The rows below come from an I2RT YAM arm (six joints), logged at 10 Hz.
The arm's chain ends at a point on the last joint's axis. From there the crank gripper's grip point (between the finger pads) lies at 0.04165 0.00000 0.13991 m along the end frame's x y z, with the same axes.
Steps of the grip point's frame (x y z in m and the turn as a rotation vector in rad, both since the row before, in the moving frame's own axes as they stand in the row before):
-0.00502 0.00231 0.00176 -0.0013 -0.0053 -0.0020
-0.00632 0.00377 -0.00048 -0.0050 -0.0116 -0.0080
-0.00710 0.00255 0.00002 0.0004 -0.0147 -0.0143
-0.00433 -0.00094 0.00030 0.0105 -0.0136 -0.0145
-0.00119 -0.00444 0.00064 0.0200 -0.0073 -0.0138
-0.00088 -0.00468 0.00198 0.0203 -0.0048 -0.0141
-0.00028 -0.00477 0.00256 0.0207 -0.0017 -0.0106
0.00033 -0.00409 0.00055 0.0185 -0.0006 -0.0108
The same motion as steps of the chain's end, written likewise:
-0.00428 0.00221 0.00154 -0.0013 -0.0053 -0.0020
-0.00470 0.00340 -0.00095 -0.0050 -0.0116 -0.0080
-0.00503 0.00319 -0.00058 0.0004 -0.0147 -0.0143
-0.00241 0.00112 -0.00024 0.0105 -0.0136 -0.0145
-0.00014 -0.00107 0.00037 0.0200 -0.0073 -0.0138
-0.00018 -0.00126 0.00182 0.0203 -0.0048 -0.0141
-0.00002 -0.00143 0.00252 0.0207 -0.0017 -0.0106
0.00043 -0.00105 0.00055 0.0185 -0.0006 -0.0108

